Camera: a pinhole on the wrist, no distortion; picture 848 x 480 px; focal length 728.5 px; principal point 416.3 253.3 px. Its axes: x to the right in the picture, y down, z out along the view. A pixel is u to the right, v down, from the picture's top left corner.
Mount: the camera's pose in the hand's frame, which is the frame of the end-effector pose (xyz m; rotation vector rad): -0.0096 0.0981 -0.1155 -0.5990 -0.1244 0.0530
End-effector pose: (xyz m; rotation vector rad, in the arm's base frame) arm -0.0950 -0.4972 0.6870 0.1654 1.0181 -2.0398
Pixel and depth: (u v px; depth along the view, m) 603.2 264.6 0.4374
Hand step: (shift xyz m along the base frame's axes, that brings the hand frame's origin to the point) 0.2893 -0.3224 -0.0695
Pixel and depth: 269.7 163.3 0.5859
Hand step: 0.4801 -0.2707 0.1359
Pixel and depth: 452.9 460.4 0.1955
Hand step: 0.2051 -0.0768 -0.1322
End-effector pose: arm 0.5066 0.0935 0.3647 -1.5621 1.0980 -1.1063
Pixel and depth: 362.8 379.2 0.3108
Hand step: 0.0378 0.0271 -0.3366
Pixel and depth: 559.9 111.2 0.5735
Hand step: 0.3668 -0.0205 -0.4032
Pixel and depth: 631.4 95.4 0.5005
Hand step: 0.3251 -0.0660 -0.3508
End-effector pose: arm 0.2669 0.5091 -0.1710 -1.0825 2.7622 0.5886
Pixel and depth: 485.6 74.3 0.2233
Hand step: -0.1115 0.1708 -0.0319
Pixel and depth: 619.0 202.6 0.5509
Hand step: -0.3250 0.3629 -0.2382
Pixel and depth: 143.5 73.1 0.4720
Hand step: 0.0021 0.4483 -0.1542
